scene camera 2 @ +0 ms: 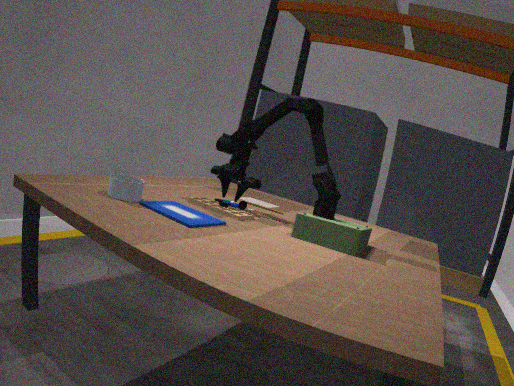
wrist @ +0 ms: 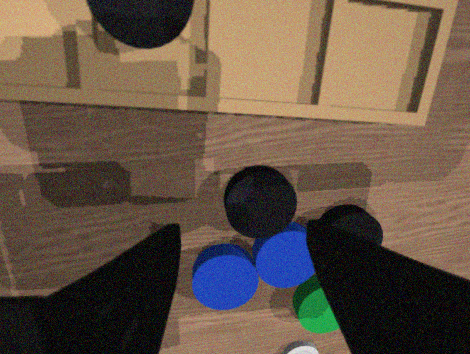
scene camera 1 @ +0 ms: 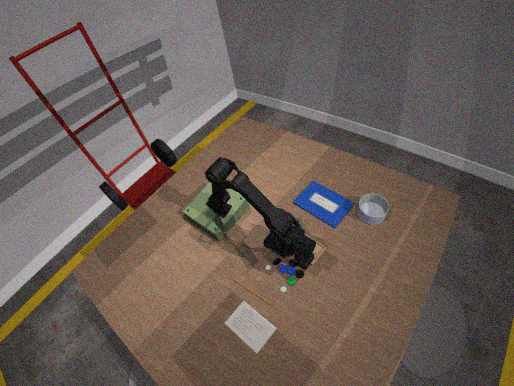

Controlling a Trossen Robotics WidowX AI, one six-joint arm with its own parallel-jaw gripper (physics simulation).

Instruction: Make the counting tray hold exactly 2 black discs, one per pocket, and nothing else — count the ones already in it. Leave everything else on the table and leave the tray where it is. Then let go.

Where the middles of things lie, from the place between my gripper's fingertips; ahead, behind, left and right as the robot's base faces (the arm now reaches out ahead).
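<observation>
As I look, my gripper is 9 cm to the right of the tan counting tray [wrist: 371,68] and 2 cm past it, and it is 2 cm above the tray. The grey bowl [scene camera 2: 122,187] is 36 cm to the left of my hand and 20 cm ahead of it. As for the green disc [wrist: 314,313], I find it 6 cm to the right of my hand, 4 cm ahead of it and 2 cm below it.
</observation>
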